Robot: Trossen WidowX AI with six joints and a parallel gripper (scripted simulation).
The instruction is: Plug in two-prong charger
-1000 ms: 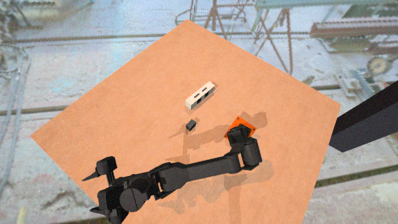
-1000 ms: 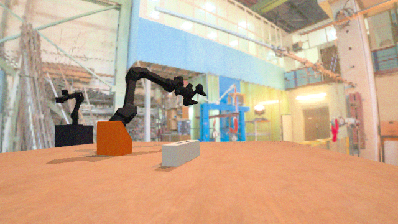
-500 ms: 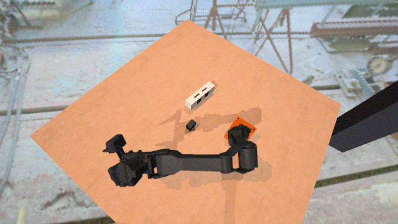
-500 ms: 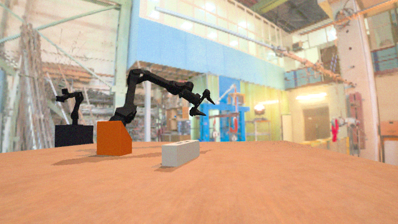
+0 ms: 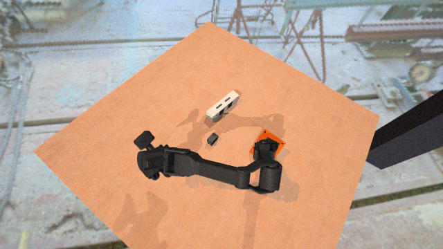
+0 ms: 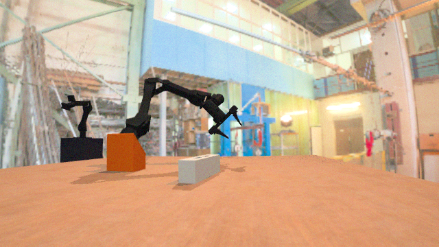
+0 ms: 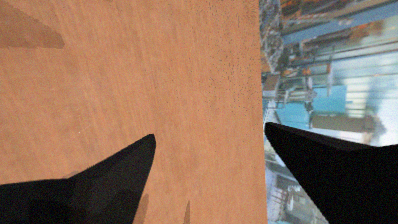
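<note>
Right now the two-prong charger is 15 cm behind my gripper tip, 23 cm to the right of it and 12 cm below it.
</note>
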